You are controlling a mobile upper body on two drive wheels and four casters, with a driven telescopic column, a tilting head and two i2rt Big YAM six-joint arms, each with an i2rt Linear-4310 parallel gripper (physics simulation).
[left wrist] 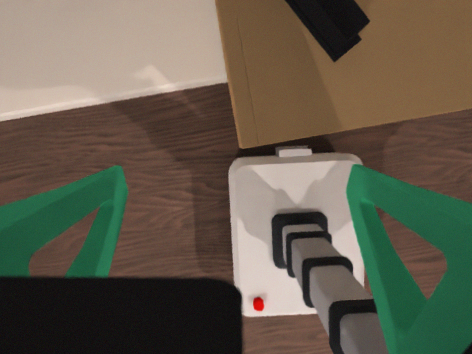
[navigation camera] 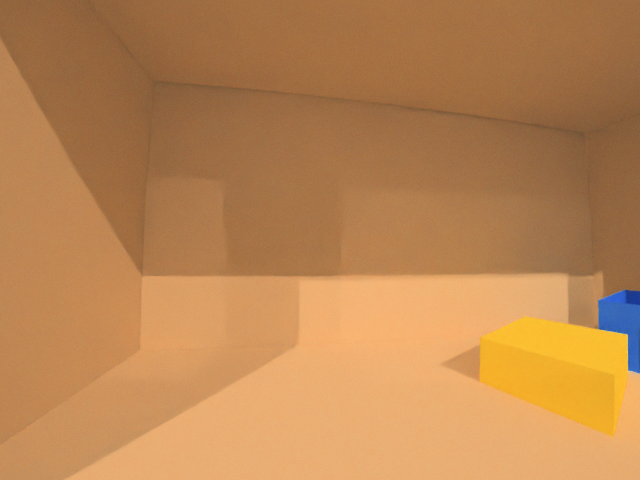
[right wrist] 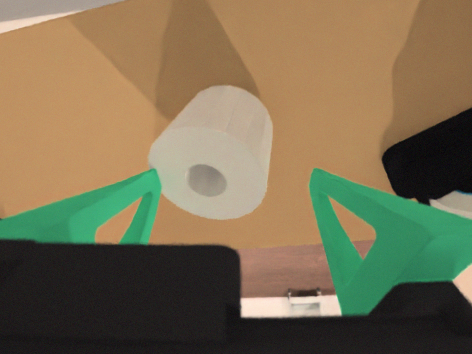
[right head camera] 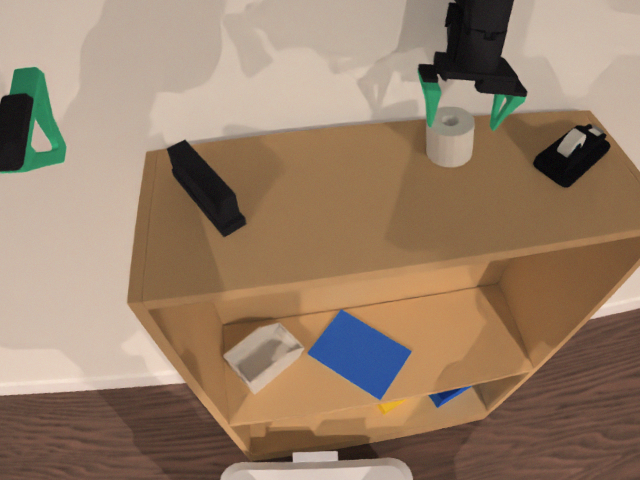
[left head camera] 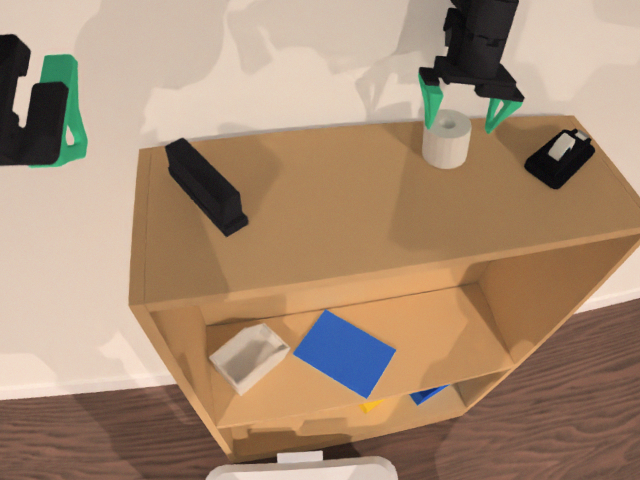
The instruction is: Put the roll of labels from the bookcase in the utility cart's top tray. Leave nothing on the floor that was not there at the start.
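Frame: origin at the left arm's base, x ahead, y left, z up, level; centimetres.
Where they show: left gripper, between the fingertips: [left wrist: 236, 178] [right head camera: 12, 156] [left head camera: 26, 150]; right gripper, between the fingertips: [right wrist: 235, 177] [right head camera: 461, 126] [left head camera: 457, 129].
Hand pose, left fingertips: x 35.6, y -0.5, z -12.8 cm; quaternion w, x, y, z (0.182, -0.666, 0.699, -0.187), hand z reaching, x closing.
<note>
Each offset is from my left fingertips to the centre of the thing. "spot": to the spot under its first point.
A white roll of labels @[spot: dx +22.5, dy -43.0, dz -20.4 cm] [left head camera: 445, 147] [right head camera: 449, 144] [right wrist: 225, 155] stands upright on top of the wooden bookcase @[spot: dx +15.5, dy -24.5, dz -25.0 cm] [left head camera: 320, 206] [right head camera: 320, 206], near its back edge. My right gripper [left head camera: 459, 129] [right head camera: 462, 126] [right wrist: 235, 177] is open and empty, pointing down at the roll. In the right wrist view the roll lies toward the left finger, whose tip overlaps the roll's edge; a gap shows toward the right finger. My left gripper [left wrist: 236, 178] is open and empty, out to the left of the bookcase and high above the robot's base. The utility cart does not show in these views.
On the bookcase top are a black stapler-like object @[dx +17.8, dy -8.9, dz -22.3 cm] [left head camera: 206, 186] [right head camera: 206, 188] and a black tape dispenser @[dx +25.4, dy -66.4, dz -21.6 cm] [left head camera: 559, 157] [right head camera: 571, 155]. Shelves hold a white tray @[dx +17.1, dy -11.2, dz -79.0 cm] [left head camera: 227, 356], a blue flat item @[dx +18.4, dy -34.0, dz -82.2 cm] [left head camera: 343, 353], a yellow block @[dx +20.2, dy -47.6, dz -118.8 cm] [navigation camera: 547, 372] and a blue bin @[spot: dx +21.8, dy -57.4, dz -116.1 cm] [navigation camera: 617, 325]. A wall stands behind.
</note>
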